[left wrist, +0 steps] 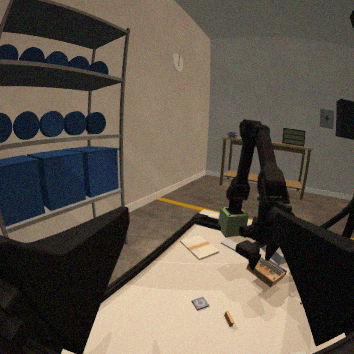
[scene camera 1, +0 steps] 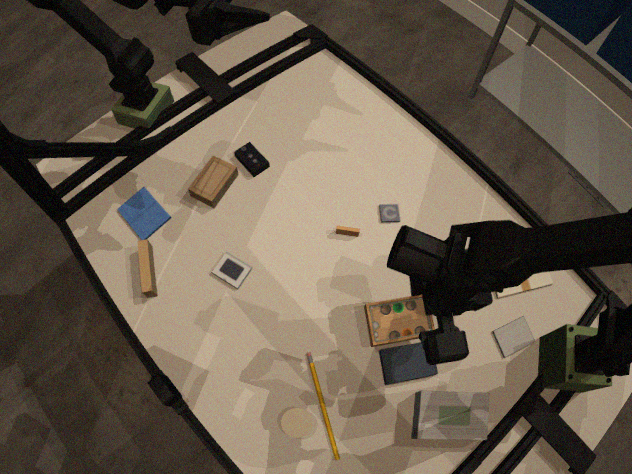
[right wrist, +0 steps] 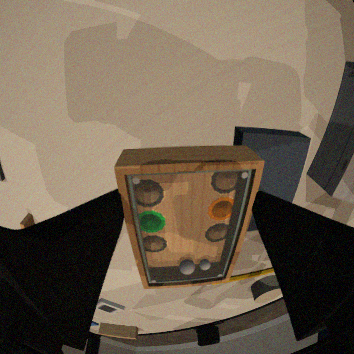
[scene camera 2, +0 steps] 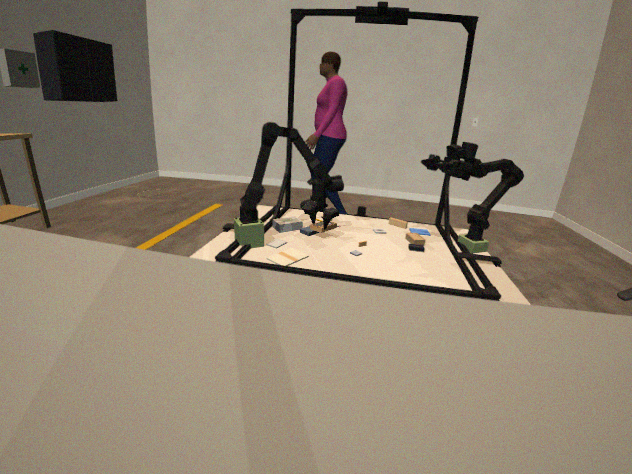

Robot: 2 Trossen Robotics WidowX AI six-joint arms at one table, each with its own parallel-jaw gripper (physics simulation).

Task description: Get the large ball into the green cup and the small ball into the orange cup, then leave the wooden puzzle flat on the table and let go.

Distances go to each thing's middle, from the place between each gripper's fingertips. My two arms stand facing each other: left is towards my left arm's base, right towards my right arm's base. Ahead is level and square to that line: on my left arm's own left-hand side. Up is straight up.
I see the wooden puzzle (scene camera 1: 391, 321) 36 cm to the right of my left hand, 33 cm below it and 19 cm behind it. Also, from my left hand: dark blue block (scene camera 1: 408, 362): 41 cm to the right, 37 cm below, 23 cm behind.
Now: the wooden puzzle 20 mm to the left of my right hand, 20 mm behind it and 10 mm below it. Round my right hand: dark blue block (60 mm behind, 40 mm below, 30 mm to the right).
